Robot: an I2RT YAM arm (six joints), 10 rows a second.
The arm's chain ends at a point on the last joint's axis. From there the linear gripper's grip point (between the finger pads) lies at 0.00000 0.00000 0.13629 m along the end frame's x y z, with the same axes.
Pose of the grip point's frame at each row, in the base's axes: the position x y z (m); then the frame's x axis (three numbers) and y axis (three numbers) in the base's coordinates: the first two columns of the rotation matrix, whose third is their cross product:
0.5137 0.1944 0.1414 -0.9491 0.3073 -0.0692 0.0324 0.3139 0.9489
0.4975 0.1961 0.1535 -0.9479 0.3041 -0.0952 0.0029 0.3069 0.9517
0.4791 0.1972 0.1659 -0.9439 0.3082 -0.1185 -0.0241 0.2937 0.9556
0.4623 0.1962 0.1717 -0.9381 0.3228 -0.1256 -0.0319 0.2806 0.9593
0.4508 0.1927 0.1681 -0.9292 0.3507 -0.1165 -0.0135 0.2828 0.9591
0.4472 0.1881 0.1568 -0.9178 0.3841 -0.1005 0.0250 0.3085 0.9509
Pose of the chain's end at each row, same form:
0.4710 0.0720 0.1834 -0.9491 0.3073 -0.0692 0.0324 0.3139 0.9489
0.4541 0.0732 0.1933 -0.9479 0.3041 -0.0952 0.0029 0.3069 0.9517
0.4342 0.0739 0.2027 -0.9439 0.3082 -0.1185 -0.0241 0.2937 0.9556
0.4153 0.0730 0.2062 -0.9381 0.3228 -0.1256 -0.0319 0.2806 0.9593
0.4005 0.0710 0.2033 -0.9292 0.3507 -0.1165 -0.0135 0.2828 0.9591
0.3932 0.0695 0.1967 -0.9178 0.3841 -0.1005 0.0250 0.3085 0.9509

